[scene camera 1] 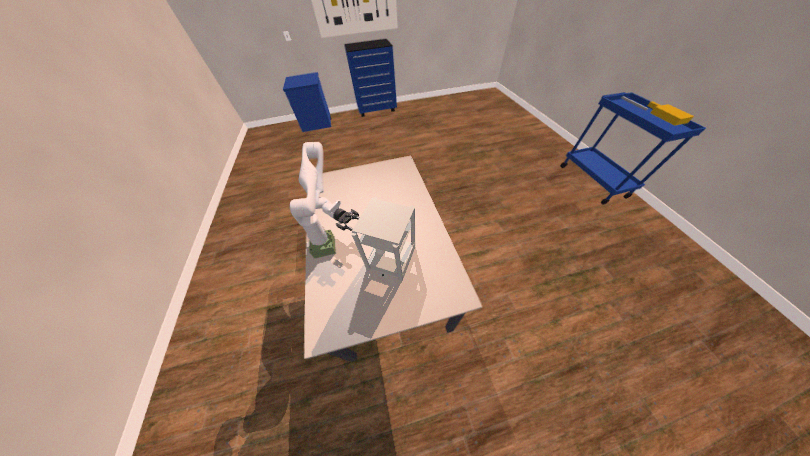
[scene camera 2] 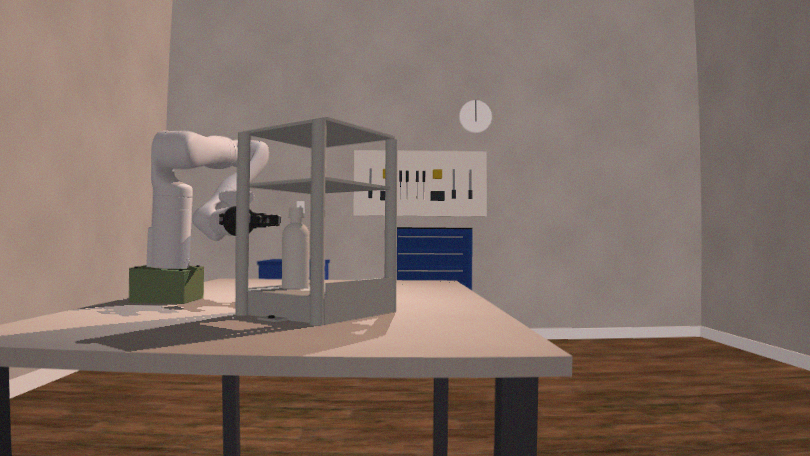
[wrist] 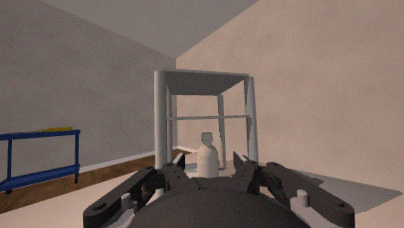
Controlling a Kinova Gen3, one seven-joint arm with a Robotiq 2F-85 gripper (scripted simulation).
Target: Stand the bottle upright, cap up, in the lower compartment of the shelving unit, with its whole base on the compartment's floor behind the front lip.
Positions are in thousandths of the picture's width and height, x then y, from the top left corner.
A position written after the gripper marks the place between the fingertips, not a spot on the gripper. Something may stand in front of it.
Note:
In view: the gripper (scene camera 2: 327,479) and a shelving unit (scene camera 2: 429,659).
The gripper shows as well in the wrist view (wrist: 516,700). The shelving unit is seen too in scene camera 1 (scene camera 1: 475,495) and in the wrist view (wrist: 444,357).

